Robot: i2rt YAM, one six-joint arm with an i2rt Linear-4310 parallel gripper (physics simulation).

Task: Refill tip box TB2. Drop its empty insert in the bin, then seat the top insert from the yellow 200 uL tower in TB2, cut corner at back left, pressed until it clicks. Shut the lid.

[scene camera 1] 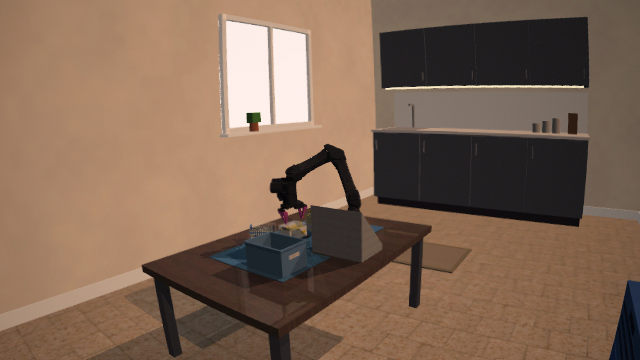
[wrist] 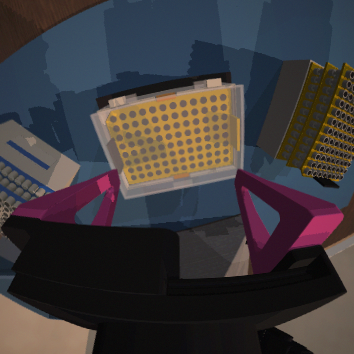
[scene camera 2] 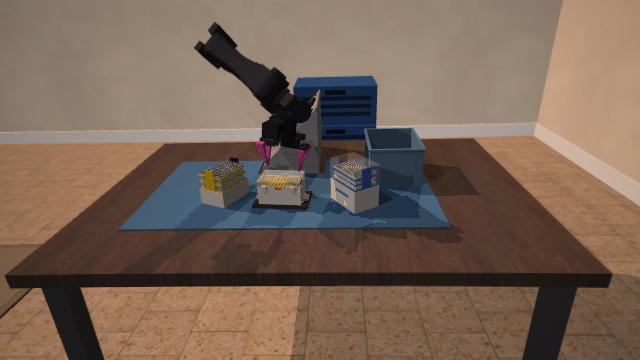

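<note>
A white tip box (scene camera 2: 281, 195) (wrist: 170, 137) stands on a dark base, a yellow insert with rows of round dark spots inside it. A clear lid seems to lie over the insert; no TB2 label is readable. The yellow tower (scene camera 2: 224, 184) (wrist: 320, 120), with stacked yellow inserts on a white base, stands beside the box, left in scene camera 2 and right in the wrist view. My gripper (scene camera 1: 293, 220) (scene camera 2: 283, 167) (wrist: 176, 175) is open and empty, its magenta fingers just above the box's robot-side edge. The blue-grey bin (scene camera 1: 275, 256) (scene camera 2: 395, 162) stands right in scene camera 2; its floor is hidden.
A tower with blue inserts (scene camera 2: 355, 185) (wrist: 42, 160) stands between the tip box and the bin. A grey slanted block (scene camera 1: 335, 234) (scene camera 2: 306, 157) stands behind the box in scene camera 2. A blue mat (scene camera 2: 160, 205) lies on the wooden table (scene camera 2: 300, 255).
</note>
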